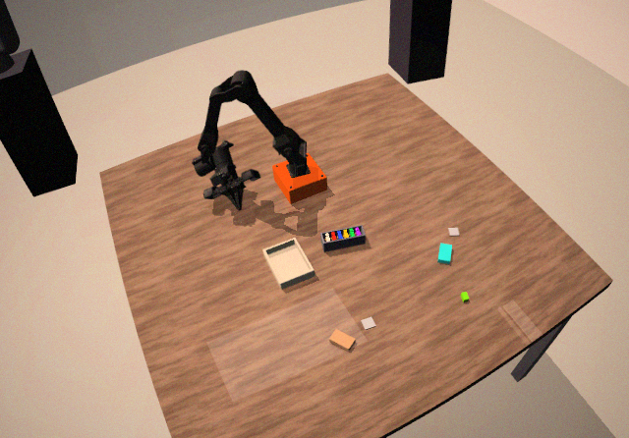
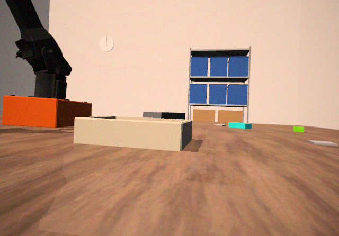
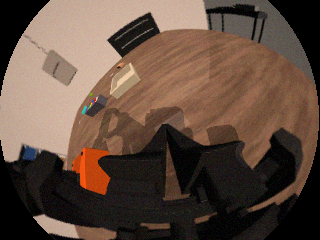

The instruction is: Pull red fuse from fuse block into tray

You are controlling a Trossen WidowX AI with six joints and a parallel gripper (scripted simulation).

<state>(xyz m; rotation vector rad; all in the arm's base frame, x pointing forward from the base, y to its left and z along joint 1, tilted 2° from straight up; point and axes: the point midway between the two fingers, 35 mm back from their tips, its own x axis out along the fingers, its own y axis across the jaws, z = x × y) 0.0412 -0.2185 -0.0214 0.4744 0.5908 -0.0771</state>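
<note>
Now: gripper tip 220 mm short of the red fuse and 230 mm to the right of it. From my gripper tip the other things lie so: beige tray 240 mm ahead, 90 mm to the left, 20 mm below.
</note>
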